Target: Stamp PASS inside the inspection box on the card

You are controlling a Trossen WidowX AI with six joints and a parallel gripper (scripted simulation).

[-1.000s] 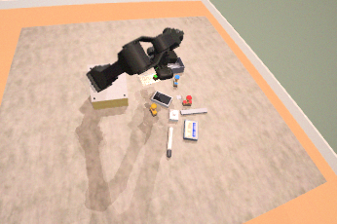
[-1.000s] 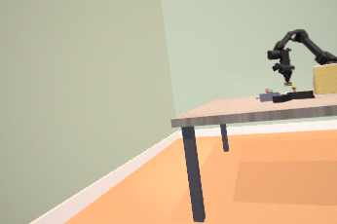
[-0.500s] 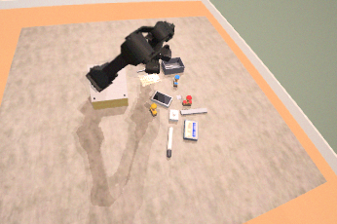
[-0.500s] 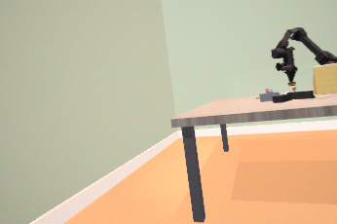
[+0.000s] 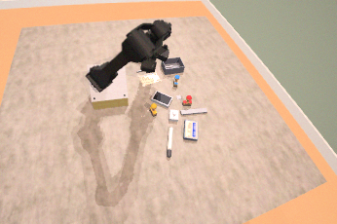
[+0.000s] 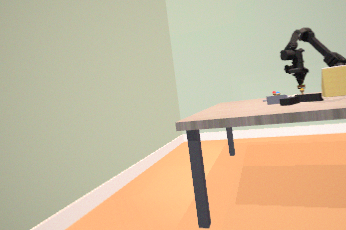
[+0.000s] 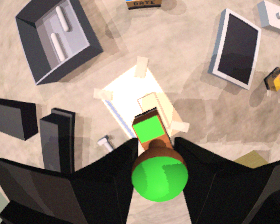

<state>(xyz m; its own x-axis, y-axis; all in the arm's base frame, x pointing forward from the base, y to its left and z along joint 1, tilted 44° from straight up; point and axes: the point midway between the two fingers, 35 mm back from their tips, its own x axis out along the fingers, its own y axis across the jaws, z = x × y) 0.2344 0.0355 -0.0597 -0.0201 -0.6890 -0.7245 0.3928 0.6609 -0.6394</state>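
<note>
Right now the cream card is 1 cm ahead of my gripper tip, 1 cm to the left of it and 9 cm below it. The rest, counted from my gripper tip: blue stamp (13 cm ahead, 5 cm to the right, 7 cm below); then dark ink pad (3 cm ahead, 13 cm to the right, 9 cm below); then green-knobbed pass stamp (right at my gripper tip).
</note>
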